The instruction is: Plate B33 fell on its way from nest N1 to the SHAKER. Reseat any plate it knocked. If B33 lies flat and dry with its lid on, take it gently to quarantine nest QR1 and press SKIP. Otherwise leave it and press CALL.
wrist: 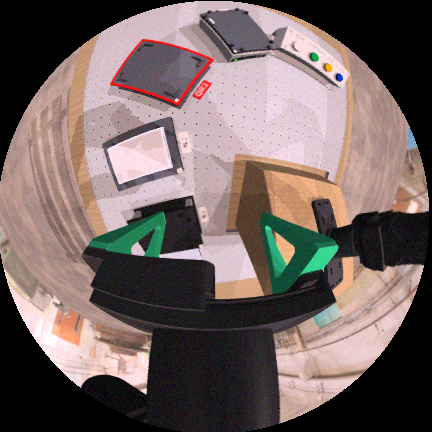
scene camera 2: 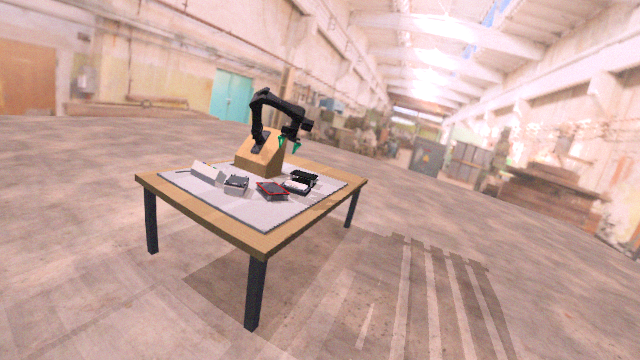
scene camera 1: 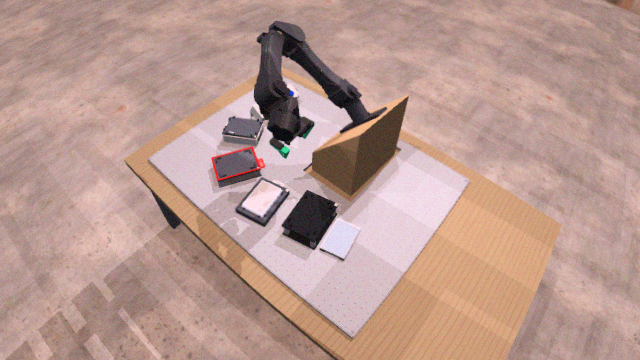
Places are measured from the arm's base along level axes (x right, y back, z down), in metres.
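Pixels of known places: gripper, fingertip midpoint: (wrist: pixel 212 216) (scene camera 2: pixel 286 151) (scene camera 1: pixel 294 147); arm's base, link origin: (scene camera 2: pixel 261 142) (scene camera 1: pixel 363 121).
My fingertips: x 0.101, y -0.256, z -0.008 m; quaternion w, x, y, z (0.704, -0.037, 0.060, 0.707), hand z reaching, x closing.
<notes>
For each thing: its top centre in the pictures, then the offset to it from my fingertips. "spot": a spot on its surface instead. Level surfaces: height alone.
- pale plate, top centre: (wrist: pixel 178 253) (scene camera 1: pixel 340 237) dz +0.184, dx -0.255, dy -0.083 m
- black nest N1, top centre: (wrist: pixel 164 238) (scene camera 1: pixel 310 212) (scene camera 2: pixel 304 172) dz +0.132, dx -0.140, dy -0.094 m
- whitish plate, top centre: (wrist: pixel 136 156) (scene camera 1: pixel 262 196) (scene camera 2: pixel 296 184) dz +0.162, dx +0.044, dy -0.128 m
- Red-rimmed QR1, top centre: (wrist: pixel 157 64) (scene camera 1: pixel 235 162) (scene camera 2: pixel 272 186) dz +0.154, dx +0.227, dy -0.077 m
- button panel, top centre: (scene camera 1: pixel 274 95) (scene camera 2: pixel 209 164) dz +0.116, dx +0.345, dy +0.279 m
- dark-topped shaker, surface spot: (wrist: pixel 237 30) (scene camera 1: pixel 244 128) (scene camera 2: pixel 239 180) spot: dz +0.145, dx +0.322, dy +0.069 m
- perforated mat, surface height: dz +0.200 m
- wooden table, surface height: dz +0.213 m
My gripper (scene camera 1: pixel 296 141) (scene camera 2: pixel 288 146) (wrist: pixel 212 216) is open and empty, high above the mat. A pale plate (scene camera 1: pixel 341 239) (wrist: pixel 182 255) lies flat on the mat beside black nest N1 (scene camera 1: pixel 310 217) (scene camera 2: pixel 303 177) (wrist: pixel 180 225); its label and lid cannot be made out, and fingers partly hide it in the wrist view. A whitish plate (scene camera 1: pixel 262 197) (scene camera 2: pixel 296 186) (wrist: pixel 140 155) lies in dark nest N2; I cannot tell whether it is fully seated. Red-rimmed QR1 (scene camera 1: pixel 235 165) (scene camera 2: pixel 272 188) (wrist: pixel 160 72) holds no plate. The button panel (scene camera 2: pixel 206 172) (wrist: pixel 305 57) has white, green, yellow and blue buttons.
The dark-topped shaker (scene camera 1: pixel 243 127) (scene camera 2: pixel 237 181) (wrist: pixel 237 30) stands between QR1 and the button panel. The wooden wedge (scene camera 1: pixel 360 160) (scene camera 2: pixel 260 165) (wrist: pixel 295 180) under the arm rises across from N1 and N2. The perforated mat (scene camera 1: pixel 350 300) lies on the wooden table (scene camera 1: pixel 465 270).
</notes>
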